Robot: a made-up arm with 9 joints.
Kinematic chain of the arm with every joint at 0, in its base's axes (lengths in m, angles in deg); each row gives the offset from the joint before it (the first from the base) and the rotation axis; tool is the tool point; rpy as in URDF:
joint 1: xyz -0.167 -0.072 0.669 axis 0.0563 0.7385 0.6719
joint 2: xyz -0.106 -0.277 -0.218 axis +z
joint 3: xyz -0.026 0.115 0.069 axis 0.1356 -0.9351 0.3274
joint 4: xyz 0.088 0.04 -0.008 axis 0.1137 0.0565 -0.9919
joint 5: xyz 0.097 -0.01 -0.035 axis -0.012 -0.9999 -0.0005
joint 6: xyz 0.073 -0.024 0 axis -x
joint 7: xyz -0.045 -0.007 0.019 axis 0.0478 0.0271 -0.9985
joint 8: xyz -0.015 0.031 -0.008 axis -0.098 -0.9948 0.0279
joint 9: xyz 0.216 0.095 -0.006 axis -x
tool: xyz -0.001 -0.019 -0.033 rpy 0 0 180
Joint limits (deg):
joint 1: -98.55..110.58
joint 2: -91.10..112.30
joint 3: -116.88..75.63
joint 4: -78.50..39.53
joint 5: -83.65..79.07
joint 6: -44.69..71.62
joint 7: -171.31..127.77
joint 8: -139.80..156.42
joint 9: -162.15..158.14
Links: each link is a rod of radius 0.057 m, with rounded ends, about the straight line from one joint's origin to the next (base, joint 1, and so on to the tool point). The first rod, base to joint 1, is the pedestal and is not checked.
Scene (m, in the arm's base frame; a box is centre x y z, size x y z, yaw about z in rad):
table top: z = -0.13
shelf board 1: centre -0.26 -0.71 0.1 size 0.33 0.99 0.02 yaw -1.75
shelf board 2: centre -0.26 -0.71 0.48 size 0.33 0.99 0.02 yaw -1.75
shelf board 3: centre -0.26 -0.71 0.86 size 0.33 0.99 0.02 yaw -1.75
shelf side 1: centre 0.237 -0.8 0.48 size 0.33 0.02 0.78 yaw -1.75
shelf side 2: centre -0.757 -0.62 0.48 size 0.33 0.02 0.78 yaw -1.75
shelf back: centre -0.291 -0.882 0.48 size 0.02 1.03 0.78 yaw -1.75
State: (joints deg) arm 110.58 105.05 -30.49 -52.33 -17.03 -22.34 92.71 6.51 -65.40
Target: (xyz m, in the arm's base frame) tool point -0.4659 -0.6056 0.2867
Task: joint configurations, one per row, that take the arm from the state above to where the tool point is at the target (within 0.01 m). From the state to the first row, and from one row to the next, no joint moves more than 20 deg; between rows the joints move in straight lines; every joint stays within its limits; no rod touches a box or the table.
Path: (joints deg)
1: 110.58 102.96 -23.19 -43.38 -17.20 -16.02 105.74 10.97 -63.83
2: 110.58 100.86 -15.90 -34.43 -17.38 -9.71 118.77 15.42 -62.26
3: 97.35 91.07 -21.83 -39.32 -8.03 -12.32 100.67 30.62 -66.64
4: 84.11 81.27 -27.75 -44.22 1.31 -14.93 82.57 45.82 -71.02
5: 70.88 71.48 -33.68 -49.12 10.65 -17.54 64.46 61.01 -75.40
6: 57.65 61.68 -39.61 -54.02 20.00 -20.15 46.36 76.21 -79.78
7: 44.41 51.89 -45.54 -58.91 29.34 -22.76 28.25 91.41 -84.16
8: 31.18 42.09 -51.47 -63.81 38.68 -25.37 10.15 106.60 -88.54
9: 17.95 32.30 -57.40 -68.71 48.03 -27.98 -7.95 121.80 -92.92
10: 4.71 22.50 -63.33 -73.60 57.37 -30.59 -26.06 137.00 -97.29
11: -8.52 12.71 -69.26 -78.50 66.71 -33.20 -44.16 152.19 -101.67
12: 2.19 27.10 -77.77 -78.50 70.83 -37.03 -54.03 153.60 -101.98
13: 12.90 41.48 -86.29 -78.50 74.95 -40.86 -63.90 155.01 -102.29
14: 23.61 55.87 -94.80 -78.50 79.07 -44.69 -73.78 156.42 -102.60

